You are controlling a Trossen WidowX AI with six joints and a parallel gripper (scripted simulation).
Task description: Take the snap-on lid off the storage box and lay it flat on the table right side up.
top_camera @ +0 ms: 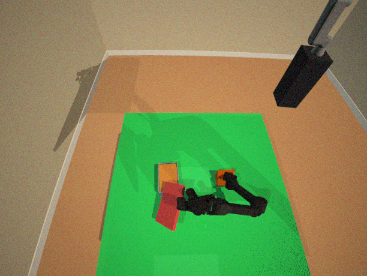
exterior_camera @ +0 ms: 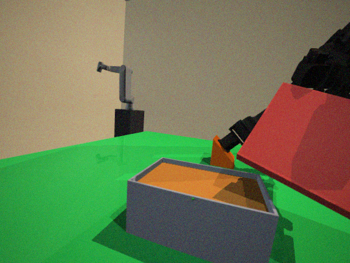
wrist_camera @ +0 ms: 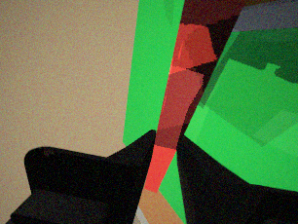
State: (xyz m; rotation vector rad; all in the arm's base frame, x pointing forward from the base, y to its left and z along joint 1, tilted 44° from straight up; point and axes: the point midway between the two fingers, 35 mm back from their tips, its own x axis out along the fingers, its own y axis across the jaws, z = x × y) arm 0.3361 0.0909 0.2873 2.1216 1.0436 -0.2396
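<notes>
Right now the red lid is 50 mm ahead of my gripper tip, 30 mm to the right of it and 60 mm below it. The rest, counted from my gripper tip: storage box: 80 mm ahead, 230 mm to the right, 180 mm below.
</notes>
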